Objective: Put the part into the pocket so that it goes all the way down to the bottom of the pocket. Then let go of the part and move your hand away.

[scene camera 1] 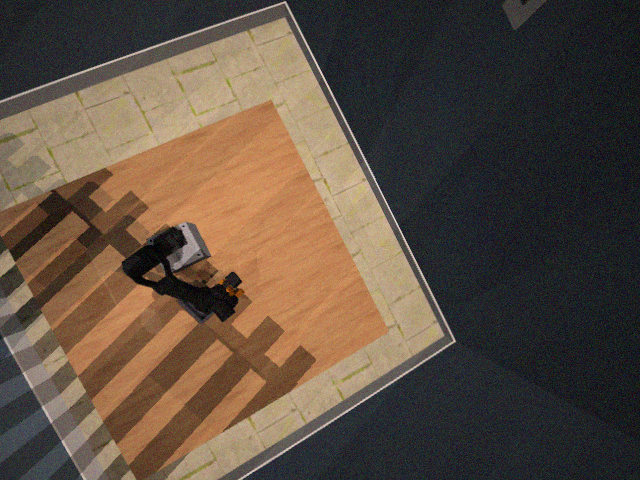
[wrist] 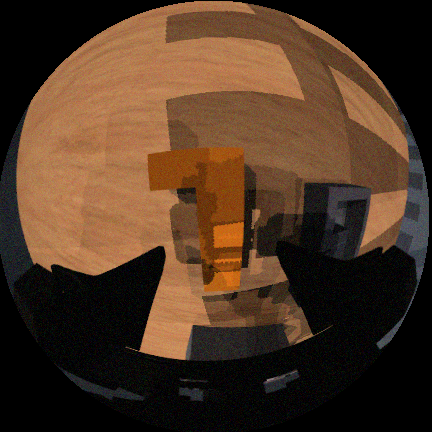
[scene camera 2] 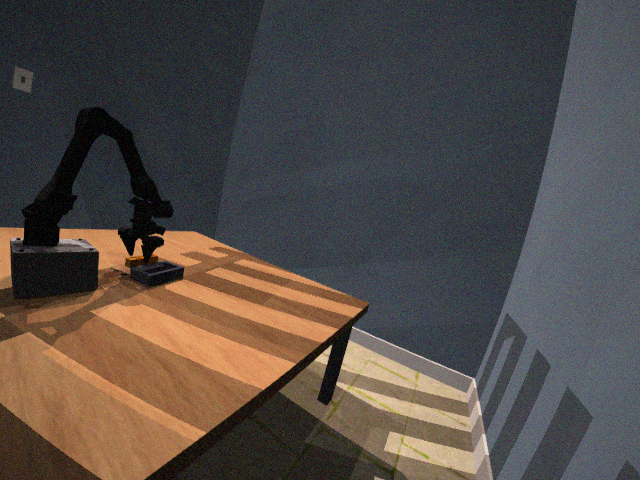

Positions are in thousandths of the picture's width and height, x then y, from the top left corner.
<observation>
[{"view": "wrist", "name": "gripper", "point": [513,578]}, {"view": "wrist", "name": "orange L-shaped block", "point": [503,402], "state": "on the table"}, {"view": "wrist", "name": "dark grey pocket block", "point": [774,503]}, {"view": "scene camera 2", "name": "gripper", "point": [216,541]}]
</observation>
